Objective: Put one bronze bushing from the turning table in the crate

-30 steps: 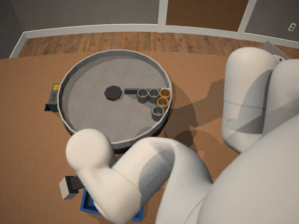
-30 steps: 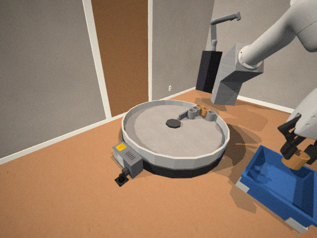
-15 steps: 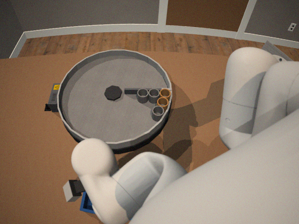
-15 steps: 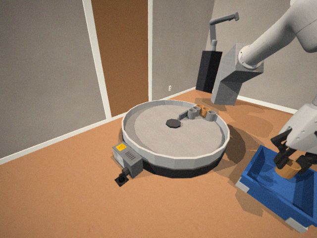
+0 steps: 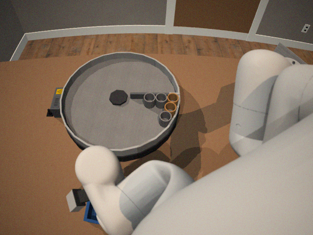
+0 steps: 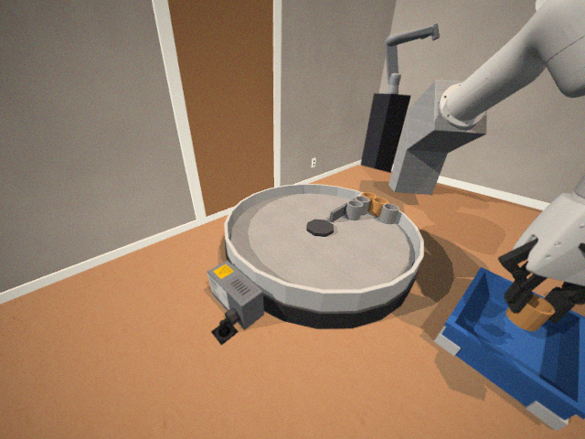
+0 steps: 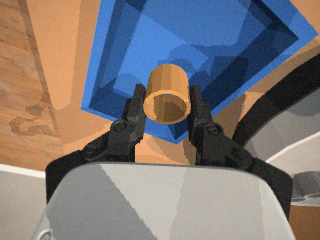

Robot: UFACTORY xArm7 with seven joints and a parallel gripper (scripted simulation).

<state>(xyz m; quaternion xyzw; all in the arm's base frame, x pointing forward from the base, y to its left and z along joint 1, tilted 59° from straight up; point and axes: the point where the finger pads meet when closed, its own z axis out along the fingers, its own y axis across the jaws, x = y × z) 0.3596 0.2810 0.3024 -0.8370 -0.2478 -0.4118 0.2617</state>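
Right now the blue crate is 7 cm below my hand.
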